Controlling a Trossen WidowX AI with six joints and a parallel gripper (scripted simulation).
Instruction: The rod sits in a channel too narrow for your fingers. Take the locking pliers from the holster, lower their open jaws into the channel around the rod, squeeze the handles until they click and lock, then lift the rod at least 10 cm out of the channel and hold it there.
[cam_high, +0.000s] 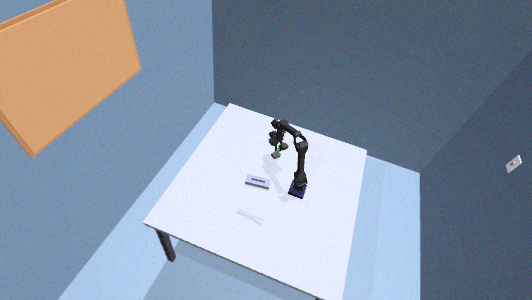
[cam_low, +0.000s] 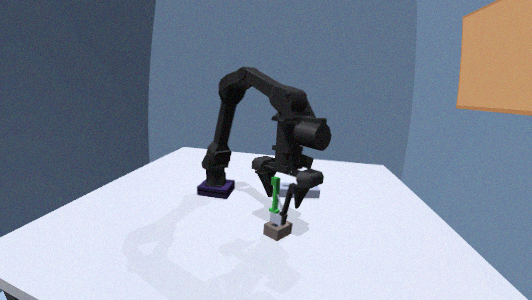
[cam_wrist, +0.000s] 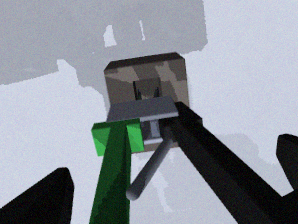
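My gripper tip is 10 mm past the thin grey lever. Round my gripper tip: pale rod (20 mm ahead, 300 mm to the left, 90 mm below); brown holster (10 mm behind, 90 mm below); black handle (10 mm ahead, 10 mm to the right).
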